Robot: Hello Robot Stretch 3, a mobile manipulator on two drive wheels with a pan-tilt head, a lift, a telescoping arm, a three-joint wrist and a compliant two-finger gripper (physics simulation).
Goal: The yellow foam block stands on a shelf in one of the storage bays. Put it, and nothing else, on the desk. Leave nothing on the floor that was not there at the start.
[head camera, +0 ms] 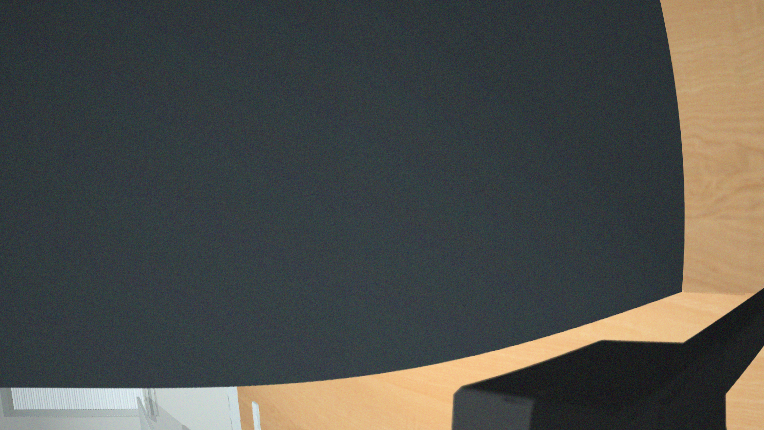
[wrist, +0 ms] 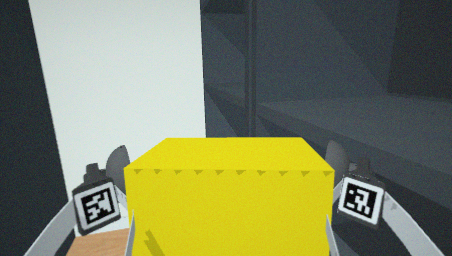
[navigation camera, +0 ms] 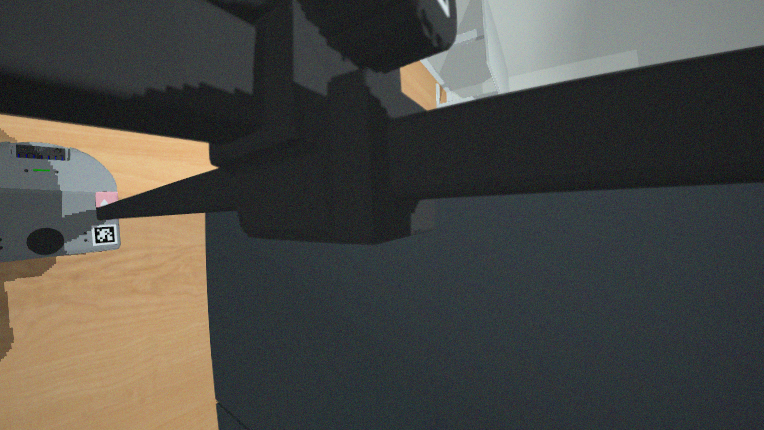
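Where they show: robot's base, origin of the base link: (navigation camera: 46, 237).
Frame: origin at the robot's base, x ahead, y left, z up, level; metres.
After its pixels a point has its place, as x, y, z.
Observation:
The yellow foam block (wrist: 229, 210) {0.167, -0.202, 1.031} fills the lower middle of the wrist view. My gripper (wrist: 227, 163) {0.235, -0.223, 1.024} is shut on it, with one dark fingertip pressed to its left side and one to its right side. The block is held level, with its top face and its near face showing. The gripper and the block do not show in the head view or the navigation view. The desk cannot be made out in any view.
Dark storage bays with shelves (wrist: 350, 117) {0.452, -0.544, 0.991} stand at the right of the wrist view, with a white wall (wrist: 120, 90) {1.730, 0.008, 0.966} at the left. A large dark panel (head camera: 320, 186) {0.080, 0.493, 1.049} (navigation camera: 507, 320) {0.162, 0.488, 1.188} stands close by. My base (navigation camera: 32, 202) {-0.103, -0.021, 0.160} is on the wooden floor (head camera: 721, 133) {0.294, 0.348, 0.000} (navigation camera: 117, 331) {0.355, 0.152, 0.000} (wrist: 100, 244) {1.601, 0.228, 0.000}.

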